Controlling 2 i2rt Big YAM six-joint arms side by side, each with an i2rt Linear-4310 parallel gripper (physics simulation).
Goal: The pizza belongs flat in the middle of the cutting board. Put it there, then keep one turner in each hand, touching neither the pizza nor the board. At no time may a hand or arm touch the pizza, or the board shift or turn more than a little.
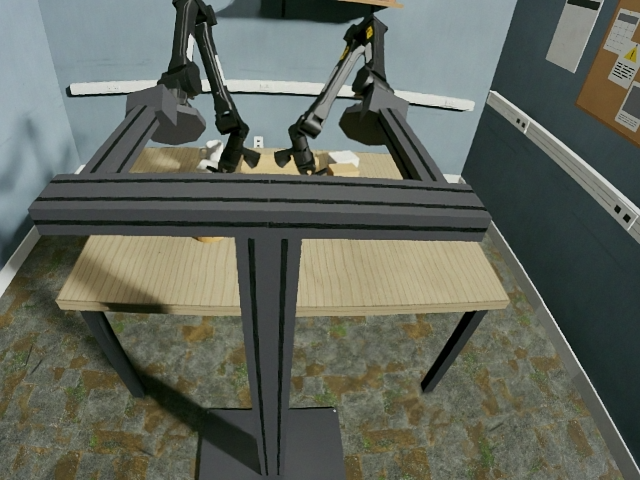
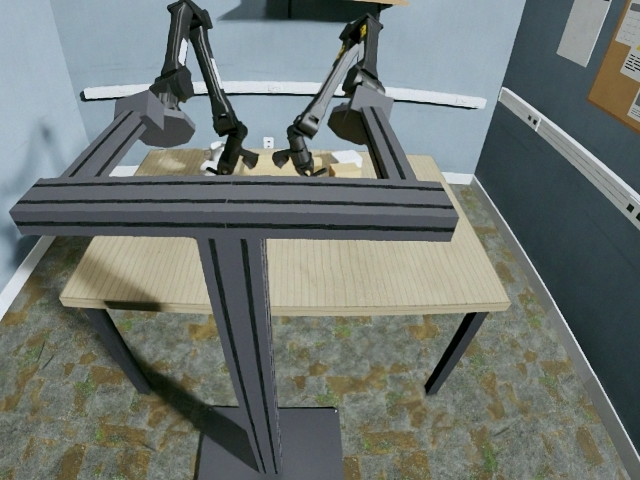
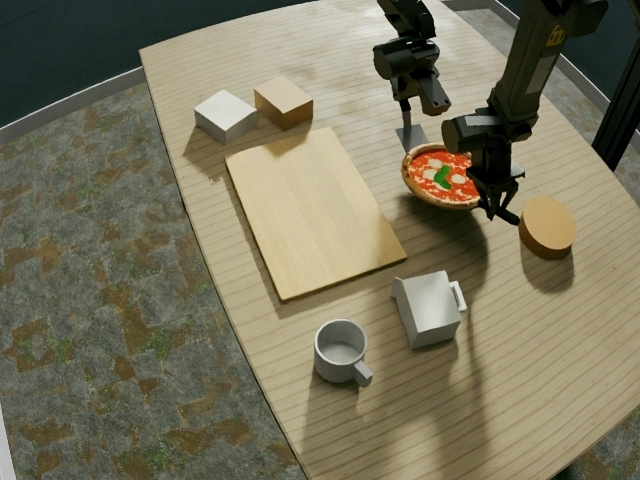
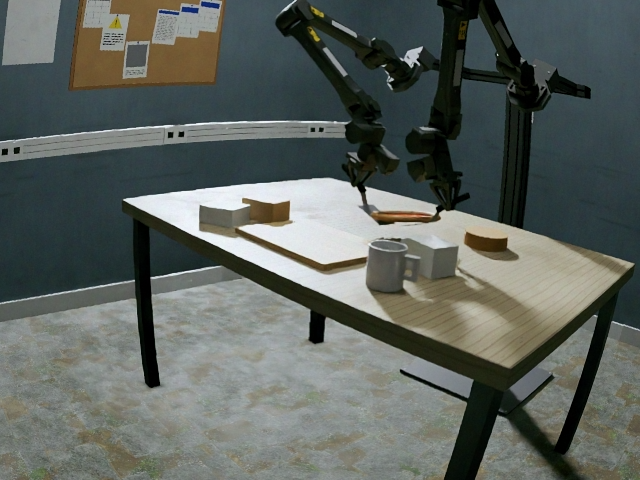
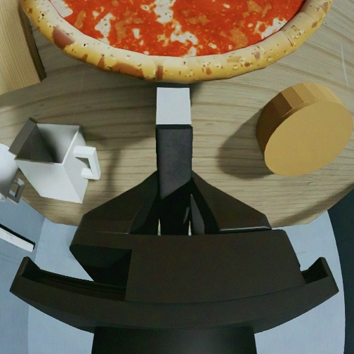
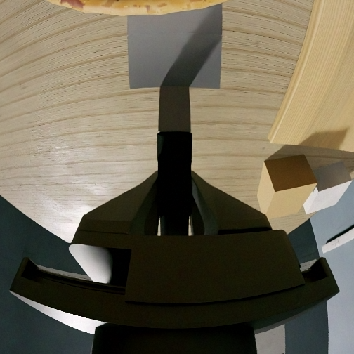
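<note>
The pizza (image 3: 444, 178) (image 4: 405, 216) (image 5: 170, 67) (image 6: 145, 6) is beside the cutting board (image 3: 315, 217) (image 4: 305, 240) (image 5: 12, 55) (image 6: 325, 75), not over it. Its offset shadow and exposed crust side suggest it is raised, at least on the near side; I cannot tell whether its far rim touches the table. My left gripper (image 3: 497, 202) (image 4: 445, 204) (image 5: 174, 177) is shut on a turner (image 5: 174, 106); the blade is hidden under the pizza. My right gripper (image 3: 405, 99) (image 4: 358, 181) (image 6: 174, 177) is shut on the other turner (image 3: 410, 136) (image 6: 175, 55), whose blade reaches the opposite rim, its end hidden.
A white pitcher (image 3: 431, 310) (image 5: 62, 167) and a grey mug (image 3: 338, 356) (image 4: 387, 268) stand near the board's near end. A round tan block (image 3: 547, 227) (image 4: 485, 239) (image 5: 310, 130) is beside my left gripper. A white box (image 3: 224, 116) and a tan box (image 3: 283, 100) (image 6: 287, 185) stand at the board's far end.
</note>
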